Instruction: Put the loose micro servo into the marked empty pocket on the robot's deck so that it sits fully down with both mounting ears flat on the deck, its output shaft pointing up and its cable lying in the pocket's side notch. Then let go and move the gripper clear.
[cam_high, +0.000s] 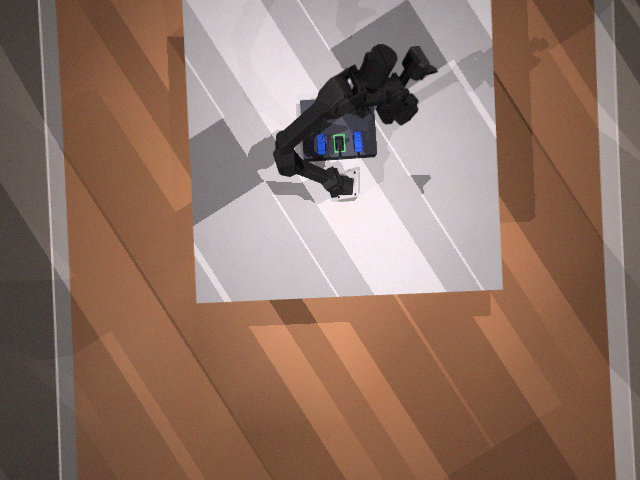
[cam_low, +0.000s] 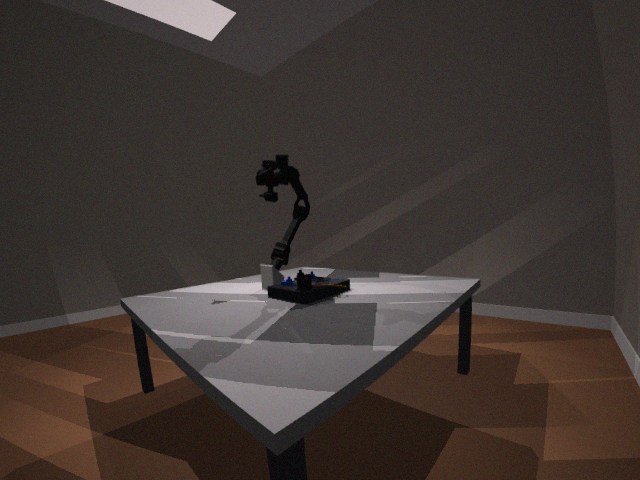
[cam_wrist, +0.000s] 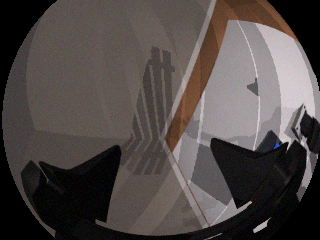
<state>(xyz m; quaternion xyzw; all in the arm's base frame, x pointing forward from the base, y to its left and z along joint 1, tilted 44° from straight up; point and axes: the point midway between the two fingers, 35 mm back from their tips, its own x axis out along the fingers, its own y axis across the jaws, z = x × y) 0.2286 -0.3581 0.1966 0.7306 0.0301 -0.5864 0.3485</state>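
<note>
My gripper tip is 9 cm short of the deck, 21 cm to the right of it and 47 cm above it.
</note>
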